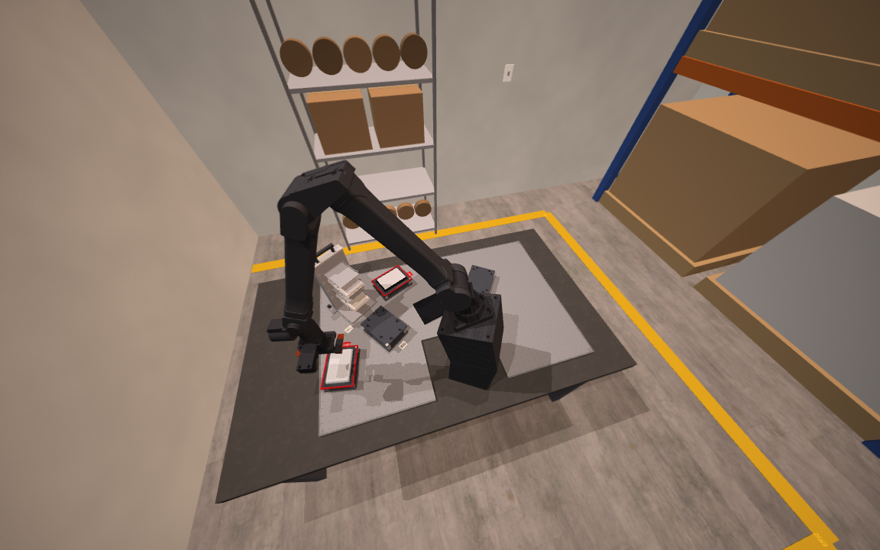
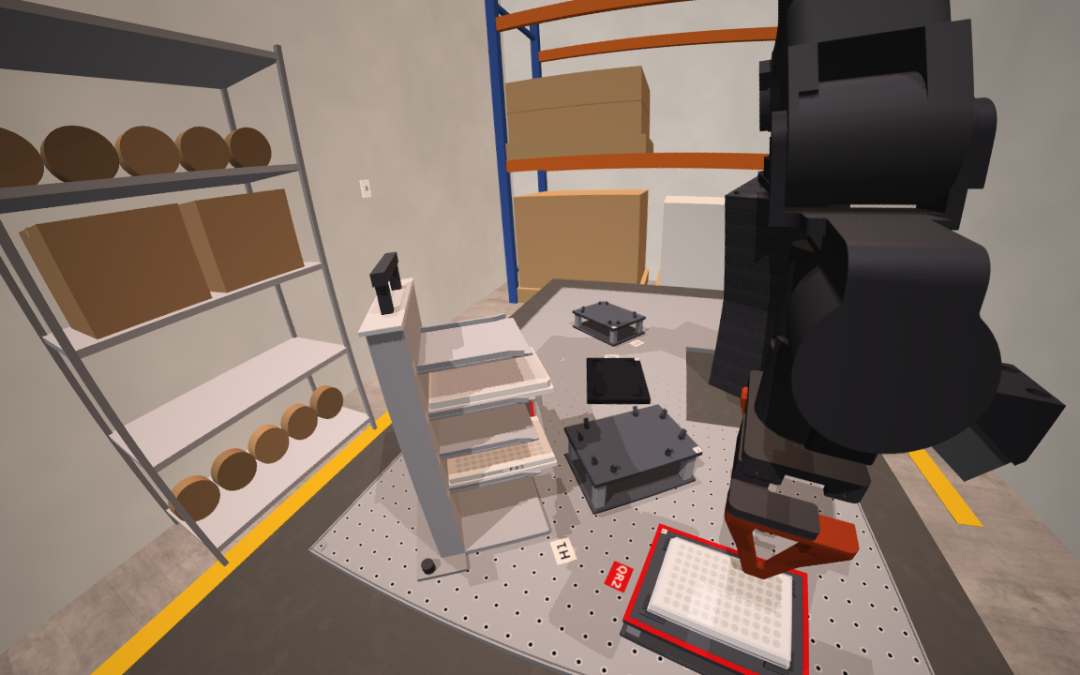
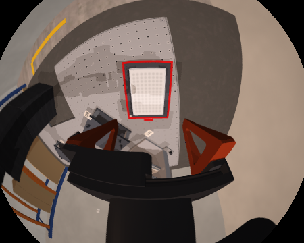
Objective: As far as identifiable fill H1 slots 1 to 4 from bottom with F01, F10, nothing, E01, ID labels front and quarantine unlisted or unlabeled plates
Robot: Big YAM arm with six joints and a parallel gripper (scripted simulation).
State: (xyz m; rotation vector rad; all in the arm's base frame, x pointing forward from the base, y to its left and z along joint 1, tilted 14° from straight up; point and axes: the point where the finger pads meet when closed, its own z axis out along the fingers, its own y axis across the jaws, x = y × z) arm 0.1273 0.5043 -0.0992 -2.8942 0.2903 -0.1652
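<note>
The dark regrip nest is 12 cm ahead of my hand, 20 cm to the right of it and 12 cm below it. Round my hand: H1 deck label: 17 cm ahead, 4 cm to the right, 18 cm below; then quarantine nest QR2: 14 cm below; then plate hotel H1: 34 cm ahead, 4 cm to the right, 3 cm below.
</note>
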